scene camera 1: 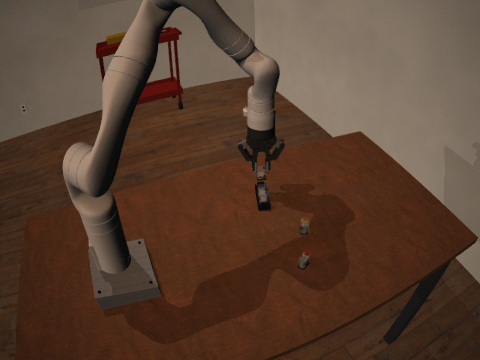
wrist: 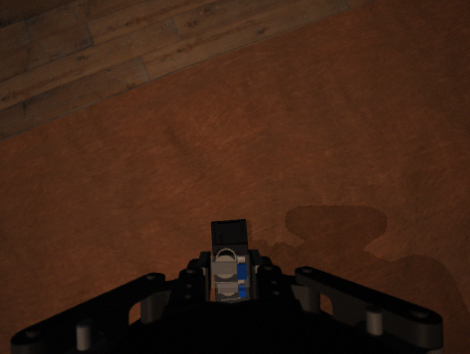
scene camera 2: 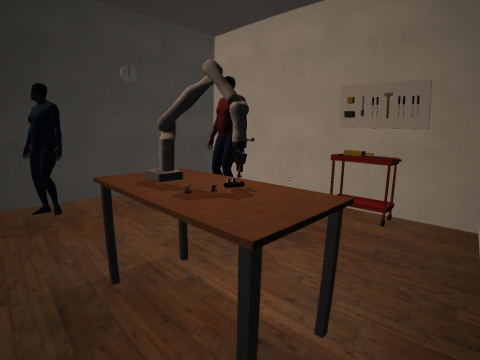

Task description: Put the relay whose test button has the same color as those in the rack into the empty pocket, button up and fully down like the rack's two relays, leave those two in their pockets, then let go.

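Seen in the pictures: gripper, fingertip midpoint: (scene camera 1: 261, 171) (wrist: 229, 264) (scene camera 2: 239, 171); arm's base at its link origin: (scene camera 1: 114, 259) (scene camera 2: 167, 169).
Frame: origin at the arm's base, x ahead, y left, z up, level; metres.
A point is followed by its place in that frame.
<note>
My gripper (scene camera 1: 261, 169) {z 0.026, x 0.454, y 0.213 m} (scene camera 2: 239, 173) {z 0.026, x 0.454, y 0.213 m} (wrist: 229, 264) {z 0.026, x 0.454, y 0.213 m} is shut on a grey relay with a blue button (scene camera 1: 261, 174) {z 0.022, x 0.452, y 0.201 m} (wrist: 226, 269) {z 0.037, x 0.452, y 0.214 m}. It holds the relay button up above the black rack (scene camera 1: 264, 207) {z -0.040, x 0.438, y 0.130 m} (scene camera 2: 234, 185) {z -0.044, x 0.465, y 0.172 m} (wrist: 230, 222) {z -0.033, x 0.462, y 0.233 m}, apart from it in scene camera 1. Two relays with blue buttons sit in the rack; one rack relay (wrist: 229, 289) {z -0.006, x 0.446, y 0.184 m} shows partly behind the held one in the wrist view. A dark empty pocket shows at the rack's far end in the wrist view; the held relay hides part of the rack there.
A relay with an orange button (scene camera 1: 304, 228) {z -0.022, x 0.506, y -0.003 m} (scene camera 2: 213, 188) {z -0.031, x 0.520, y 0.002 m} and one with a red button (scene camera 1: 303, 261) {z -0.015, x 0.456, y -0.115 m} (scene camera 2: 187, 189) {z -0.031, x 0.472, y -0.111 m} stand on the table (scene camera 1: 200, 215) {z -0.053, x 0.257, y 0.164 m} (scene camera 2: 280, 205) {z -0.053, x 0.863, y 0.090 m} nearer the camera than the rack. The arm's base plate (scene camera 1: 142, 280) {z -0.006, x 0.068, y -0.076 m} is at the left. A red cart (scene camera 1: 160, 90) (scene camera 2: 367, 159) stands beyond the table.
</note>
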